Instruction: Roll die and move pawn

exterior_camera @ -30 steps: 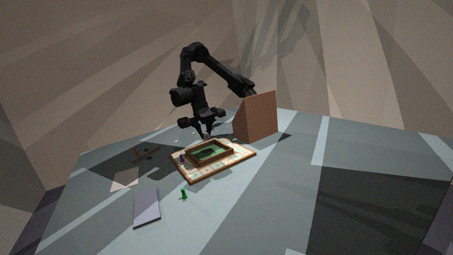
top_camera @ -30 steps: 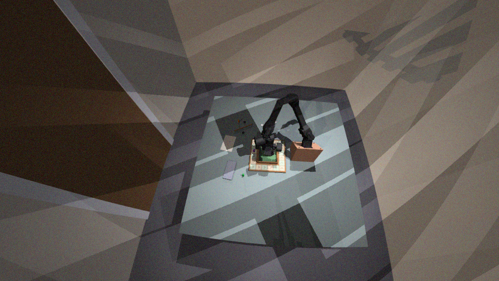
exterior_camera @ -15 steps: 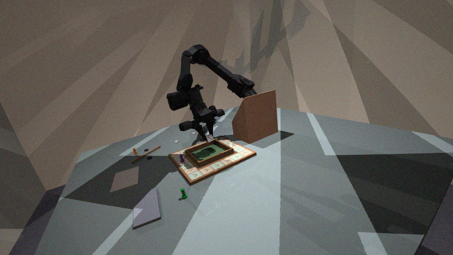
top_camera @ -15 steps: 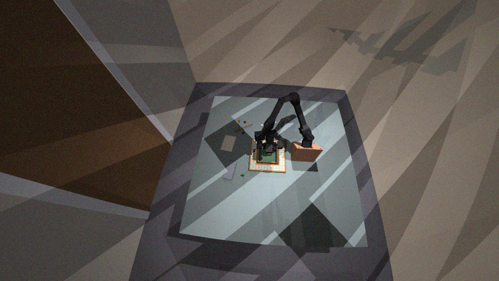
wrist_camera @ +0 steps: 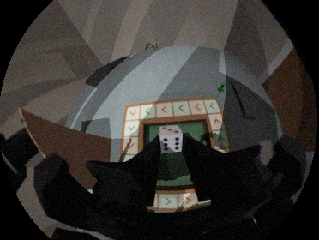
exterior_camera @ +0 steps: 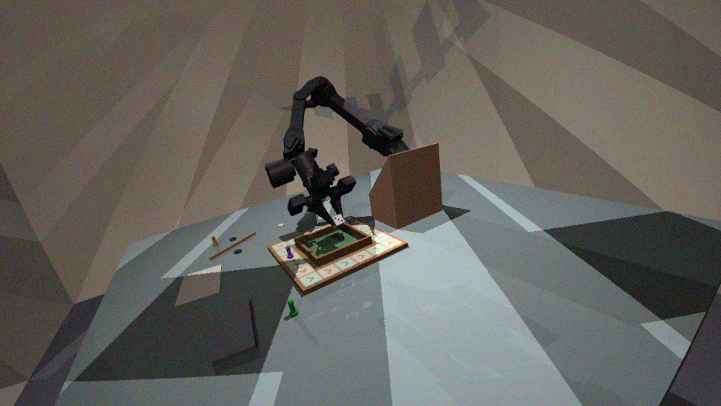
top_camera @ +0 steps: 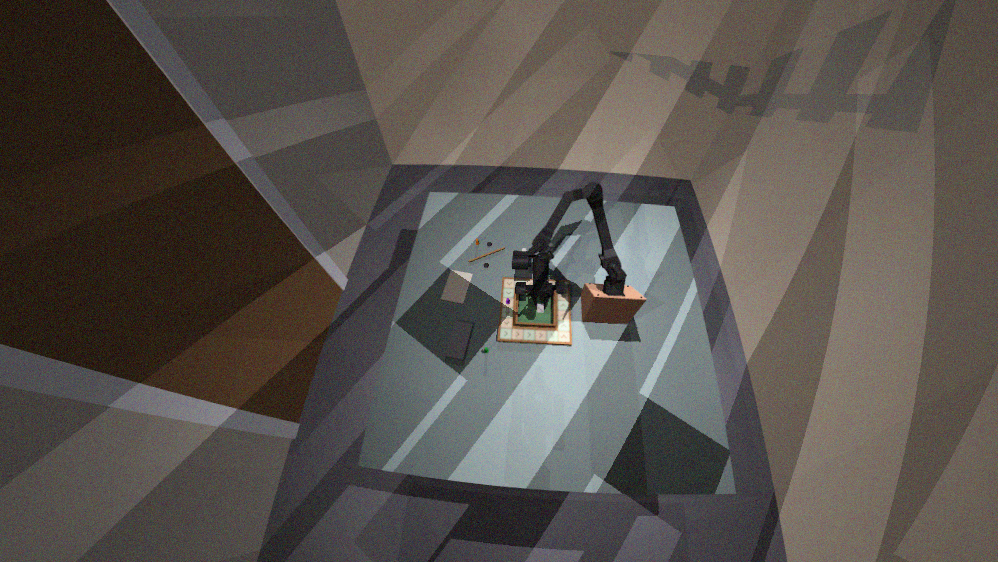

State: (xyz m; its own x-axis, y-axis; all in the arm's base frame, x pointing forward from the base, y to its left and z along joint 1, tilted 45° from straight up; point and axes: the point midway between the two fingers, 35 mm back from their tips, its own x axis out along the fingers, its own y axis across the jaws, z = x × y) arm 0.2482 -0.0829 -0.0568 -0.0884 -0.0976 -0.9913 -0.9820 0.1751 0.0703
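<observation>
Now: the purple pawn 12 cm ahead of my gripper tip, 7 cm to the right of it and 5 cm below it. From my gripper tip the other things lie so: green pawn: 21 cm ahead, 13 cm to the left, 7 cm below; then white die: right at my gripper tip; then grey card: 31 cm ahead, 9 cm to the left, 8 cm below.
</observation>
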